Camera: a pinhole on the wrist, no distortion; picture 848 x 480 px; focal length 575.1 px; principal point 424.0 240.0 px. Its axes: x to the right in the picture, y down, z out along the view. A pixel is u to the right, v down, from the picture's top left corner.
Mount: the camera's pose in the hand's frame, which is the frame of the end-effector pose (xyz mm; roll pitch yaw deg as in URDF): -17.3 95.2 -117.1 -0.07 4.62 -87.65
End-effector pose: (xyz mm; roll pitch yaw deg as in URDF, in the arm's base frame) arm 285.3 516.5 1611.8 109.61 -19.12 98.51
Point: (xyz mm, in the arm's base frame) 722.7 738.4 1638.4
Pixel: 347 418
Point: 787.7 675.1 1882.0
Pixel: 51 462
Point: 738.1 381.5 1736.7
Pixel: 79 79
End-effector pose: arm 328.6 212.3 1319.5 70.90 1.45 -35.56
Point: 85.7 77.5 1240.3
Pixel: 795 56
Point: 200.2 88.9 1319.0
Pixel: 678 197
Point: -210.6 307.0 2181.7
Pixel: outside the picture
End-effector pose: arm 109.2 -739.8 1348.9 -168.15 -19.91 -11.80
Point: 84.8 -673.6 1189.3
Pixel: 637 76
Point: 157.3 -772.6 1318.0
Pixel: 610 431
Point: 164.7 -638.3 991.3
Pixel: 530 147
